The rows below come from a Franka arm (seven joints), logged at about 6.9 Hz.
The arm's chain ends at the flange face. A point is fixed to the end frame.
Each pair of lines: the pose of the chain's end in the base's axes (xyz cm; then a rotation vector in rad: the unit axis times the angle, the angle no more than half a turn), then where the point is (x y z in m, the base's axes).
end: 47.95 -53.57 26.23 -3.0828 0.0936 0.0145
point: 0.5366 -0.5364 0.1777
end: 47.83 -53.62 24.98 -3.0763 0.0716 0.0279
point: 0.5347 -0.5354 0.1647
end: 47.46 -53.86 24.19 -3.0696 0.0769 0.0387
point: 0.5304 -0.5374 0.1564
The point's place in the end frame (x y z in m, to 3 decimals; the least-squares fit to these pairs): 0.058 0.002 0.084
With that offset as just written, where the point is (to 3 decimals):
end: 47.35 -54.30 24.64 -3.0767 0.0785 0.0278
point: 0.530 -0.543 0.161
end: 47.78 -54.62 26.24 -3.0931 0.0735 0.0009
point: 0.536 -0.547 0.178
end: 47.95 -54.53 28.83 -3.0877 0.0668 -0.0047
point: 0.538 -0.545 0.204
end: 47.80 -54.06 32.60 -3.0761 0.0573 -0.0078
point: 0.536 -0.539 0.242
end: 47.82 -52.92 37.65 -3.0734 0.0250 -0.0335
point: 0.538 -0.526 0.294
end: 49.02 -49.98 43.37 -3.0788 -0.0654 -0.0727
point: 0.552 -0.494 0.353
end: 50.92 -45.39 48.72 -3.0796 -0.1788 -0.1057
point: 0.572 -0.444 0.408
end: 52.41 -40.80 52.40 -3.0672 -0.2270 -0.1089
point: 0.587 -0.396 0.445
